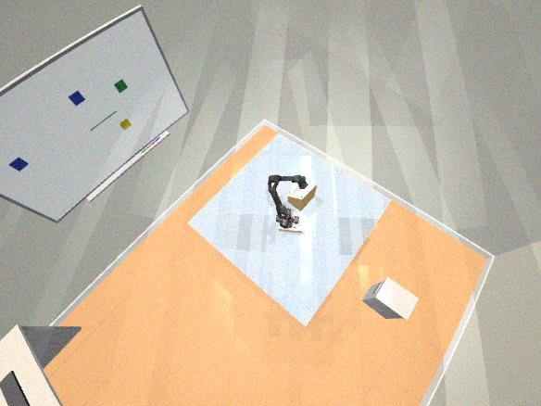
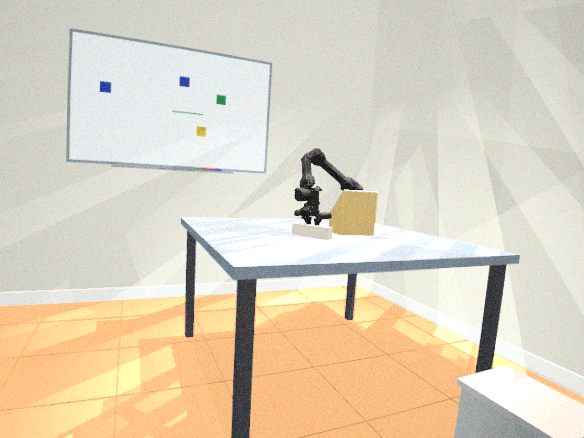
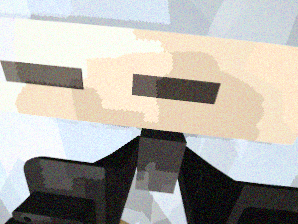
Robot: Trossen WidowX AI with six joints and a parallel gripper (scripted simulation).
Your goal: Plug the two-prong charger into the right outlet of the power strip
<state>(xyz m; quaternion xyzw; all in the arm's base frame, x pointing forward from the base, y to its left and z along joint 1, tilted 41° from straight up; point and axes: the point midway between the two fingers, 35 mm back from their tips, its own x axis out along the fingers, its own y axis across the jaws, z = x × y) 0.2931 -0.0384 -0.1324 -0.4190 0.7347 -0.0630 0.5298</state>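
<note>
Now: gripper tip 1 cm to the right of the two-prong charger, 1 cm below it and 1 cm short of it.
</note>
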